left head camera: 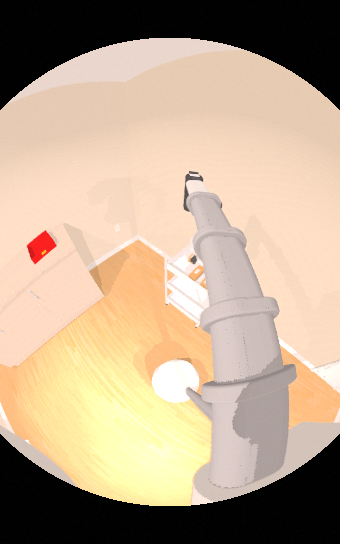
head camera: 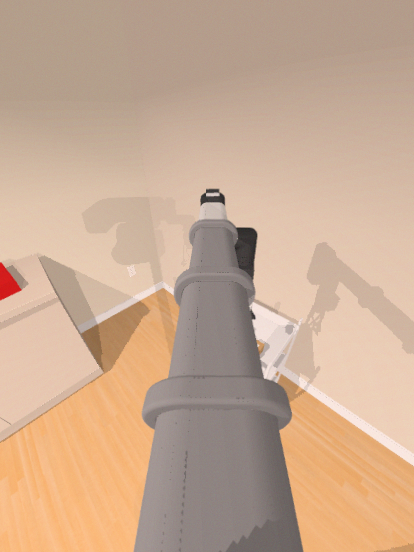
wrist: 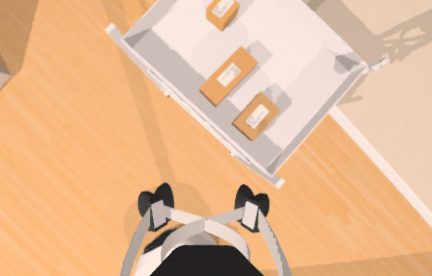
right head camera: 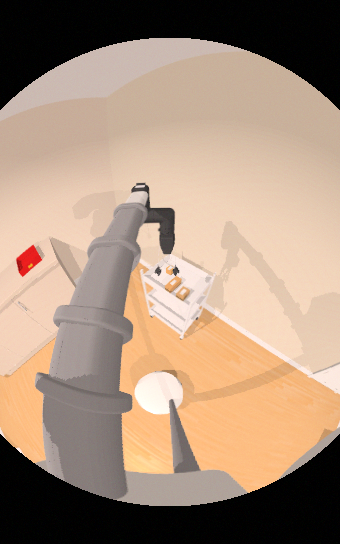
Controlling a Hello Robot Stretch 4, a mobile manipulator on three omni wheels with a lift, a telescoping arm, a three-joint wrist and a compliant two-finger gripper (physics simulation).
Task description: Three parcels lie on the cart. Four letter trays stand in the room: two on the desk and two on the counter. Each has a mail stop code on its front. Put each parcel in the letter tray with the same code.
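Pixels of known places: gripper, between the fingertips: (left head camera: 200, 263) (wrist: 204, 198) (right head camera: 166, 274); robot's base, origin of its link: (left head camera: 174, 379) (right head camera: 159, 391).
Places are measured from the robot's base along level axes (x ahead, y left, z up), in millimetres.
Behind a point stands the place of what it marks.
The white cart (head camera: 272, 327) @[y -335, x 853, z 635 mm] (right head camera: 194, 275) @[y -322, x 881, z 635 mm] (wrist: 300, 50) @[y -315, x 857, z 635 mm] carries three brown parcels with white labels, too small to read. In the wrist view, a small parcel (wrist: 222, 11) @[y -121, x 918, z 685 mm] is at the top, a long parcel (wrist: 228, 76) @[y -136, x 774, z 687 mm] (right head camera: 173, 284) @[y -140, x 752, z 687 mm] in the middle, and another parcel (wrist: 256, 116) @[y -199, x 690, z 685 mm] (right head camera: 183, 292) @[y -207, x 681, z 684 mm] nearest the lower corner. My gripper (wrist: 204, 198) @[y -87, x 583, z 985 mm] (right head camera: 166, 270) @[y -87, x 583, z 985 mm] is open and empty, pointing down above the cart's level; in the right head view its fingers appear on either side of the small parcel. A red tray-like object (head camera: 7, 282) @[y 1182, x 939, z 885 mm] (left head camera: 41, 246) @[y 1250, x 880, z 885 mm] (right head camera: 29, 260) @[y 1239, x 875, z 885 mm] with a yellow patch stands at the left, its code unreadable.
The red object stands on a pale cabinet (head camera: 45, 345) @[y 970, x 753, z 566 mm] (left head camera: 65, 295) @[y 1080, x 641, z 442 mm] (right head camera: 37, 320) @[y 1247, x 470, z 429 mm]. My extended arm crosses the head views and hides part of the cart. Walls stand behind the cart. A round white object (left head camera: 175, 381) @[y 2, x -4, z 187 mm] (right head camera: 156, 392) @[y 15, x 4, z 187 mm] is on the near side of the cart.
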